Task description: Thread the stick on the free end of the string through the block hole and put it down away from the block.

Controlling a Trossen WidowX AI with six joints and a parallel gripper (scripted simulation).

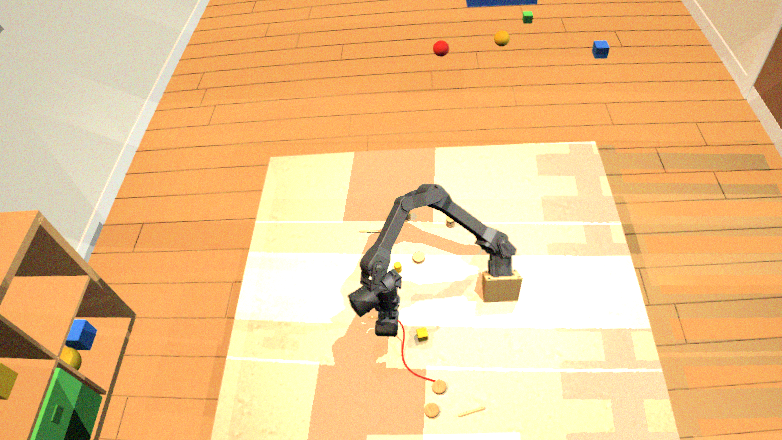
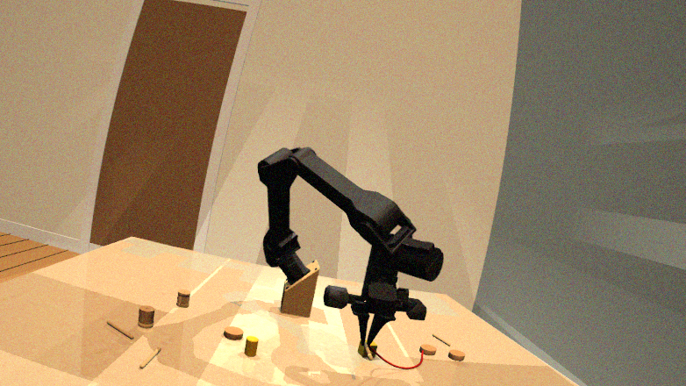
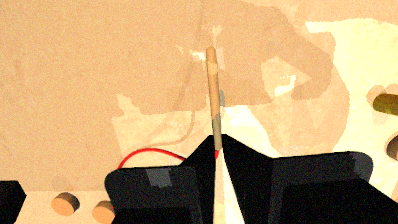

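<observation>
Now: gripper tip 20 mm short of the thin wooden stick. The rest, counted from my gripper tip: yellow cylinder: 40 mm behind, 210 mm to the right, 40 mm below; round button: 110 mm behind, 210 mm to the left, 50 mm below; yellow wooden block: 90 mm behind, 40 mm to the left, 40 mm below.
</observation>
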